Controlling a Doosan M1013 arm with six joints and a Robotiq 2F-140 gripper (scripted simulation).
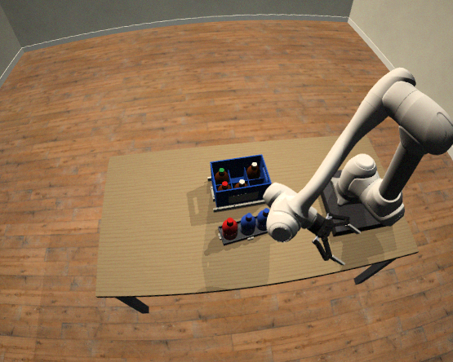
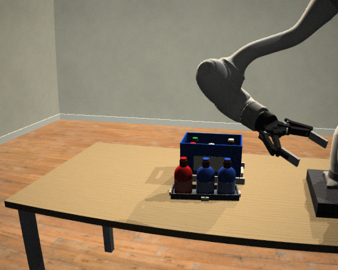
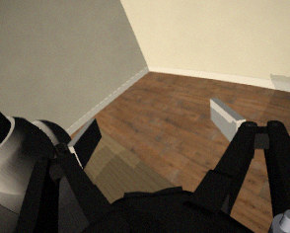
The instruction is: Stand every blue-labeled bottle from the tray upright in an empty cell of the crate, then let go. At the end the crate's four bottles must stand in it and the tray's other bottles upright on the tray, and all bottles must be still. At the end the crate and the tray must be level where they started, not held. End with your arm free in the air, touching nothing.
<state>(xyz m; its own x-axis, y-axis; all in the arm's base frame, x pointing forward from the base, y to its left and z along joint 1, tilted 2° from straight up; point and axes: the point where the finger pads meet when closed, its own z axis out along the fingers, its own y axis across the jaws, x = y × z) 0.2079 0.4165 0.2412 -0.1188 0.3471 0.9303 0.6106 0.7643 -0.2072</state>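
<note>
Now: hand 460 mm short of the red-labeled bottle, 240 mm to the left of it and 220 mm above it. From my hand the other things lie so: dark tray: 370 mm ahead, 260 mm to the right, 290 mm below; then blue crate: 390 mm ahead, 490 mm to the right, 220 mm below.
</note>
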